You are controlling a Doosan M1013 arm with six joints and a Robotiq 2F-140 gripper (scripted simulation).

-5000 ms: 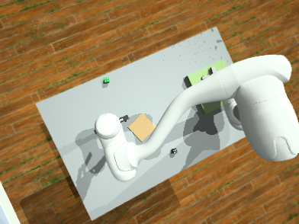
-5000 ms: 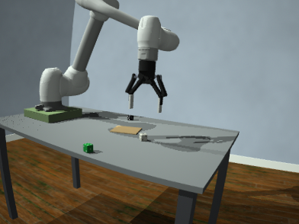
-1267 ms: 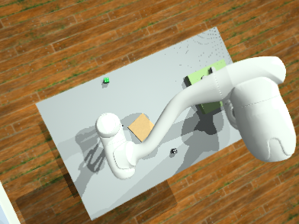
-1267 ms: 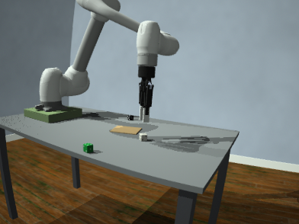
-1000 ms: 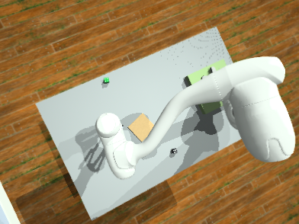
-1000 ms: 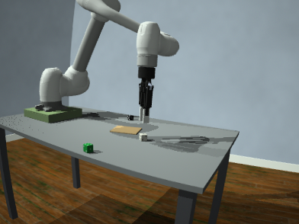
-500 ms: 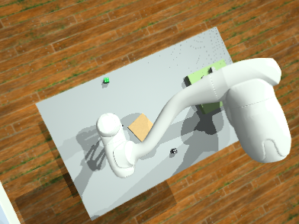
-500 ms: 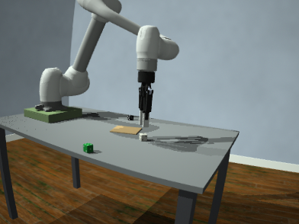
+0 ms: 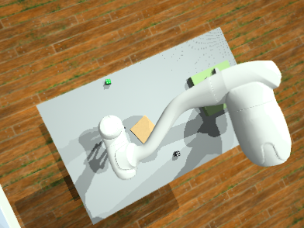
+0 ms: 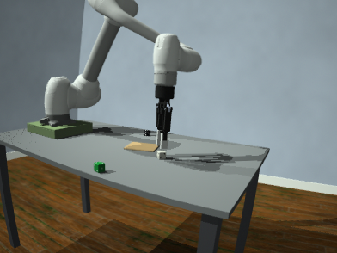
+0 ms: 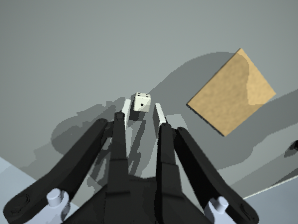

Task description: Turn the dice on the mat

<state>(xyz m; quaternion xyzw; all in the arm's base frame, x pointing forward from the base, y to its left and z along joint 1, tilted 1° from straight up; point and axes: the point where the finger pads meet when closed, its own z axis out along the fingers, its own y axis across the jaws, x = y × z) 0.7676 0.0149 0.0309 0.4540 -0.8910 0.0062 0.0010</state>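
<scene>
My gripper is now 6 cm above the white die. From my hand the other things lie so: green die: 29 cm to the right, 6 cm below, 5 cm behind; black die: 33 cm behind, 32 cm to the left, 6 cm below; tan mat: 17 cm behind, 9 cm to the left, 8 cm below.
</scene>
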